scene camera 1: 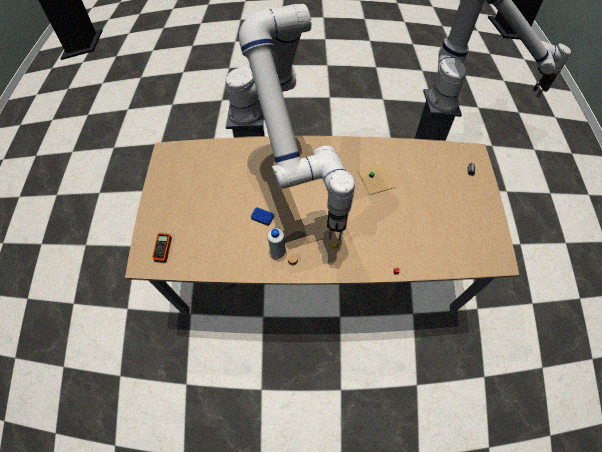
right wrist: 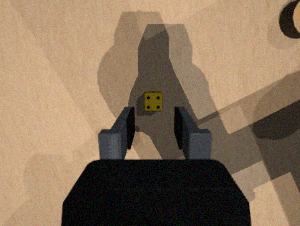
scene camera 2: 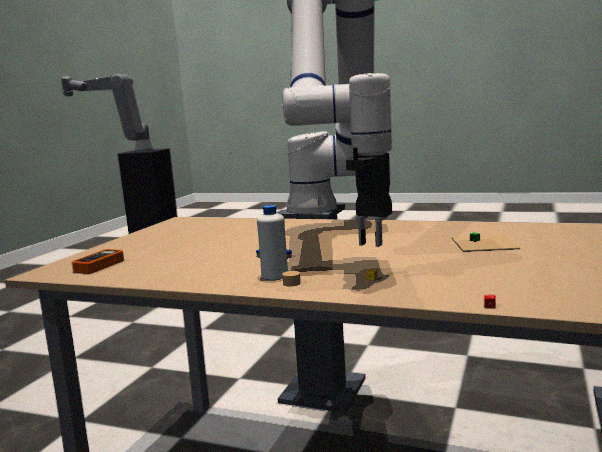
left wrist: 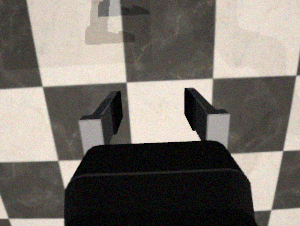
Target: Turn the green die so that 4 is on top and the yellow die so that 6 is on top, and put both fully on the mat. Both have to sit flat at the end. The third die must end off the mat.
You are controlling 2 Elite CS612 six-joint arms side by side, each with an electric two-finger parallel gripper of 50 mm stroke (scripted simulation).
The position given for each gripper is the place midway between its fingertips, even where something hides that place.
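Multimeter [scene camera 2: 108, 257]. Thin tan mat [scene camera 2: 492, 242]; out of frame in the right wrist view; out of frame in the left wrist view. The right gripper [scene camera 2: 370, 245], also [right wrist: 154, 119]. The left gripper [left wrist: 152, 102].
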